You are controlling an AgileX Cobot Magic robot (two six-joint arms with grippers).
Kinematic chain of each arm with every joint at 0, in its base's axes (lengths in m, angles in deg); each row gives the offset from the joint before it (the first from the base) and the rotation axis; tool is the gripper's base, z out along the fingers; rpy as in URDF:
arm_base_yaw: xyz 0 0 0.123 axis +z
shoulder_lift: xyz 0 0 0 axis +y
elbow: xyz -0.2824 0 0.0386 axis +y
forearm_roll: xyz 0.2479 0 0.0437 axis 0.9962 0 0.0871
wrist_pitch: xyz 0 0 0 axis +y
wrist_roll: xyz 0.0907 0 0.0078 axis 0.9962 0 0.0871
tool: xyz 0 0 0 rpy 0 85 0
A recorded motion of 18 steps. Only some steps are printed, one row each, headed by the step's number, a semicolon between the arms.
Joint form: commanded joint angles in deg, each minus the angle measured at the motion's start. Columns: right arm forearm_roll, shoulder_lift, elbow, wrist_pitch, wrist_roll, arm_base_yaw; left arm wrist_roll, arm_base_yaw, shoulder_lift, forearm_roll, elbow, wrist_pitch.
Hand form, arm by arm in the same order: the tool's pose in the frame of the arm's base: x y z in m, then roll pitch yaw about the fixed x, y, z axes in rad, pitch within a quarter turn. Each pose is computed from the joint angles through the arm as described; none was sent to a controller.
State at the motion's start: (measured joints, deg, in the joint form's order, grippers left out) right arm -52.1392 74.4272 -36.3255 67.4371 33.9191 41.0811; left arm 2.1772 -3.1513 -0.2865 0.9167 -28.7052 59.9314
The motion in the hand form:
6: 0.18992 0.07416 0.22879 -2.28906 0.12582 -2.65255; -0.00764 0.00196 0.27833 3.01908 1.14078 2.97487
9: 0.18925 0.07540 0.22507 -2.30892 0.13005 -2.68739; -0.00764 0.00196 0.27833 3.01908 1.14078 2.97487
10: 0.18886 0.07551 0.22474 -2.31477 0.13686 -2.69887; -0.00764 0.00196 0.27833 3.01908 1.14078 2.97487
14: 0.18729 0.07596 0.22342 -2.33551 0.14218 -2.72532; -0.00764 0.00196 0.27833 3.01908 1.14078 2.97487
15: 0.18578 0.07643 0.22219 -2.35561 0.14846 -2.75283; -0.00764 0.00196 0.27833 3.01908 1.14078 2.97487
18: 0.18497 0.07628 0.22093 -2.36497 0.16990 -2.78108; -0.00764 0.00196 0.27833 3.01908 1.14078 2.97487
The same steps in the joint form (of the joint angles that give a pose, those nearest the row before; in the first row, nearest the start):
6: 0.46 3.44 -3.32 6.07 5.56 -0.12; 0.00 0.23 -1.20 0.23 0.17 -0.46
9: 1.89 4.13 -3.32 6.07 7.16 -0.12; 0.00 0.23 -1.20 0.23 0.17 -0.46
10: 2.23 4.13 -3.32 6.07 7.79 -0.11; 0.00 0.23 -1.20 0.23 0.17 -0.46
14: 3.61 4.12 -3.32 6.07 8.65 -0.11; 0.00 0.23 -1.20 0.23 0.17 -0.46
15: 4.93 4.12 -3.32 6.07 9.62 -0.12; 0.00 0.23 -1.20 0.23 0.17 -0.46
18: 5.27 4.12 -3.09 5.90 11.69 -0.11; 0.00 0.23 -1.20 0.23 0.17 -0.46

